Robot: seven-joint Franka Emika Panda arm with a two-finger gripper.
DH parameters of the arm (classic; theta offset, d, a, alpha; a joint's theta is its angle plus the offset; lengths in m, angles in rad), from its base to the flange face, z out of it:
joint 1: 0 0.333 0 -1.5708
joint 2: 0 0 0 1.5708
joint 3: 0 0.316 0.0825 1.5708
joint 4: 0 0 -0.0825 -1.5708
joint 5: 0 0.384 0 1.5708
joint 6: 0 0 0.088 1.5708
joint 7: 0 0.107 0 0
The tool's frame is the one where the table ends.
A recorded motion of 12 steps. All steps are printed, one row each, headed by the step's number.
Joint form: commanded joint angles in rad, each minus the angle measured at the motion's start. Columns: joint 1, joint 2, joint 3, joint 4, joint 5, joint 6, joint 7.
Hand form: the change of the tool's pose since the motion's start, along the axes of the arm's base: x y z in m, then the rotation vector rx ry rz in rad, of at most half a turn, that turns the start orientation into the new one. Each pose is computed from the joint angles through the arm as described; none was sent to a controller.
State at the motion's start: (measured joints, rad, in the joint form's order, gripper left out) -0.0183 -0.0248 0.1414 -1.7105 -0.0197 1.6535 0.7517
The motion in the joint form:
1: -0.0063 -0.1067 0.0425 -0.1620 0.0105 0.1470 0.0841
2: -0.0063 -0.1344 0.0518 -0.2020 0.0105 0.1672 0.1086
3: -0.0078 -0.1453 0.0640 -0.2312 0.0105 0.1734 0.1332
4: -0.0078 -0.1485 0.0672 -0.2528 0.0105 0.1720 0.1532
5: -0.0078 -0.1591 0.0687 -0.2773 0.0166 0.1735 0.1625
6: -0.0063 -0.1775 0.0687 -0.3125 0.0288 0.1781 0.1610
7: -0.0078 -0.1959 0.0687 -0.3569 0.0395 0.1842 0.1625
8: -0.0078 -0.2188 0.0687 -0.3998 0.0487 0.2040 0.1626
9: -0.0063 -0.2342 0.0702 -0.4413 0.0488 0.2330 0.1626
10: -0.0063 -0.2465 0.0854 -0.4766 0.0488 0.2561 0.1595
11: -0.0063 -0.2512 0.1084 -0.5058 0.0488 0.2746 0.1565
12: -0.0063 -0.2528 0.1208 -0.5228 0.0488 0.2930 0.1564
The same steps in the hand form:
1: -0.0259 0.0213 -0.0084 0.0042 -0.0923 -0.0476
2: -0.0347 0.0258 -0.0119 0.0001 -0.1012 -0.0630
3: -0.0402 0.0309 -0.0202 -0.0056 -0.0903 -0.0774
4: -0.0435 0.0319 -0.0293 -0.0108 -0.0717 -0.0948
5: -0.0485 0.0323 -0.0358 -0.0103 -0.0589 -0.1048
6: -0.0561 0.0328 -0.0433 -0.0054 -0.0449 -0.1061
7: -0.0646 0.0312 -0.0552 -0.0038 -0.0238 -0.1137
8: -0.0726 0.0304 -0.0631 -0.0001 -0.0223 -0.1180
9: -0.0784 0.0304 -0.0732 -0.0030 -0.0257 -0.1165
10: -0.0848 0.0365 -0.0827 -0.0095 -0.0263 -0.1000
11: -0.0906 0.0462 -0.0936 -0.0181 -0.0209 -0.0759
12: -0.0930 0.0514 -0.0997 -0.0212 -0.0241 -0.0643

